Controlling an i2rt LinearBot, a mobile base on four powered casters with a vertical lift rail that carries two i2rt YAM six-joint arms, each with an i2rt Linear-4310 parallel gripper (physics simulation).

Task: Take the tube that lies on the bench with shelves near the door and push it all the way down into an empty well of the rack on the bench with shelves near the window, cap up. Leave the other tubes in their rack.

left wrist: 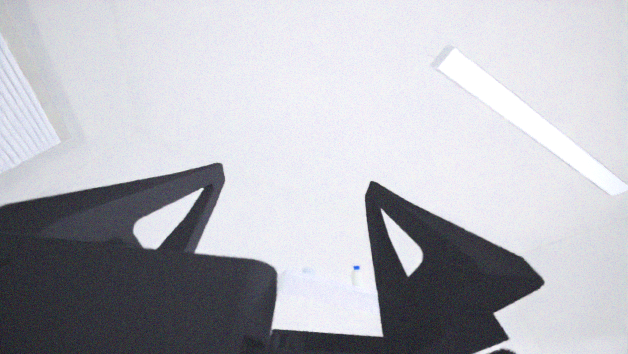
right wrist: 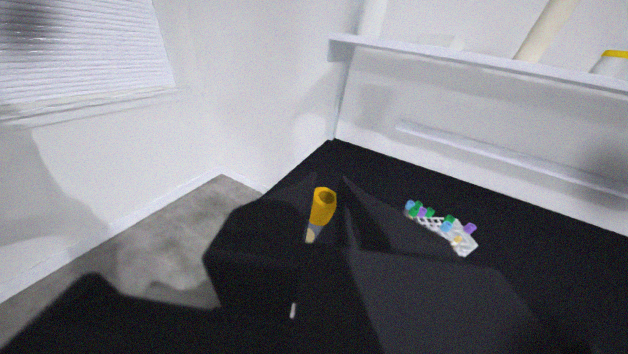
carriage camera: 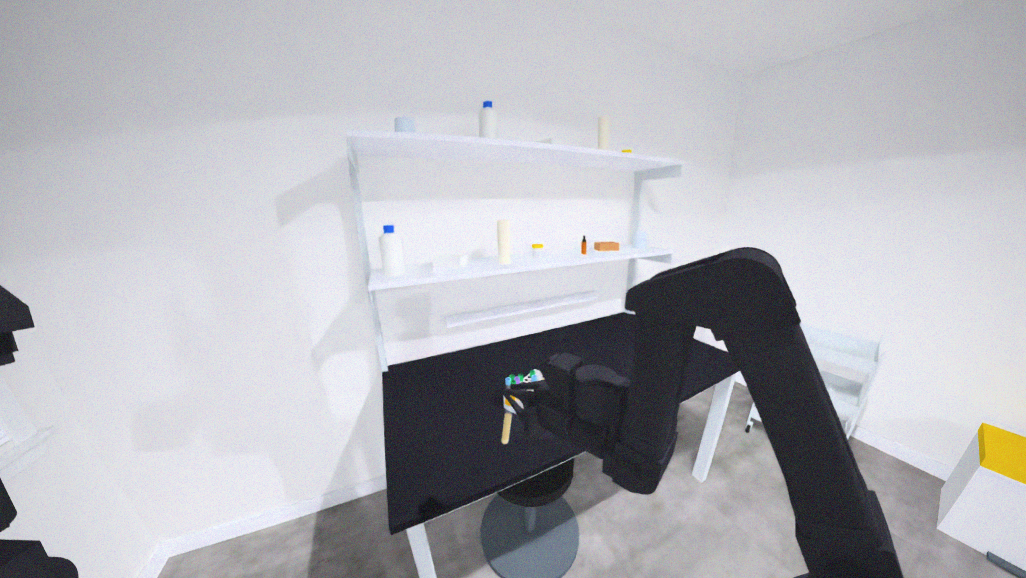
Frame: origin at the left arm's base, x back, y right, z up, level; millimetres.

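Seen in the pictures: left gripper, fingertip midpoint: [left wrist: 297, 180]; right gripper, fingertip midpoint: [right wrist: 327, 181] [carriage camera: 507, 389].
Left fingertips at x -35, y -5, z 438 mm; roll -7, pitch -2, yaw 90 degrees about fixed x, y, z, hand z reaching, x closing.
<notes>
A point is followed by its place in that frame.
My right gripper [carriage camera: 508, 394] {x -357, y 367, z 82 mm} [right wrist: 327, 181] {x -357, y 367, z 82 mm} is shut on the tube [carriage camera: 506, 428] {x -336, y 362, z 8 mm} [right wrist: 324, 206] {x -343, y 379, z 76 mm}, which has a yellow cap and a tan body. The tube hangs cap up, slightly tilted, its body below the fingers in the carriage view. The white rack [right wrist: 466, 247] {x -810, y 564, z -235 mm} stands on the dark bench [carriage camera: 437, 430] {x -637, y 154, z -262 mm} [right wrist: 560, 260] {x -1052, y 808, z -262 mm} and holds several tubes with blue, green and purple caps. It is right of the fingers in the right wrist view; in the carriage view the right gripper partly hides it. My left gripper [left wrist: 297, 180] {x -35, y -5, z 438 mm} is open and empty, facing upper wall and ceiling.
Two shelves [carriage camera: 430, 275] {x -881, y 140, z 195 mm} [right wrist: 450, 56] {x -891, y 280, z 180 mm} with bottles and jars run above the back of the bench. A round stool [carriage camera: 529, 538] {x -704, y 464, z -995 mm} stands under the front edge. A pale cart [carriage camera: 850, 359] {x -822, y 2165, z -319 mm} is at the right, and a white box with a yellow top [carriage camera: 1005, 448] {x -378, y 2568, z -575 mm} at the far right.
</notes>
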